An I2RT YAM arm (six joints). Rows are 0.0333 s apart.
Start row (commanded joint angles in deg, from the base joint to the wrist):
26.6, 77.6, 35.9, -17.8, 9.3, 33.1
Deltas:
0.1, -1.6, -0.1, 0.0, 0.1, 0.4
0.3, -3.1, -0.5, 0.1, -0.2, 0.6
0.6, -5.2, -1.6, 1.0, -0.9, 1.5
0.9, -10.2, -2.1, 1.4, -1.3, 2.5
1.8, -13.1, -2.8, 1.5, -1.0, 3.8
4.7, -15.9, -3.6, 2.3, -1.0, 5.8
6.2, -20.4, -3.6, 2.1, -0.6, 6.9
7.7, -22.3, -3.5, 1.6, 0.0, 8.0
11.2, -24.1, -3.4, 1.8, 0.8, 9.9
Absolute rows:
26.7, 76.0, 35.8, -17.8, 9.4, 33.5
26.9, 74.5, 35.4, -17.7, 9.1, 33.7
27.2, 72.4, 34.3, -16.8, 8.4, 34.6
27.5, 67.4, 33.8, -16.4, 8.0, 35.6
28.4, 64.5, 33.1, -16.3, 8.3, 36.9
31.3, 61.7, 32.3, -15.5, 8.3, 38.9
32.8, 57.2, 32.3, -15.7, 8.7, 40.0
34.3, 55.3, 32.4, -16.2, 9.3, 41.1
37.8, 53.5, 32.5, -16.0, 10.1, 43.0

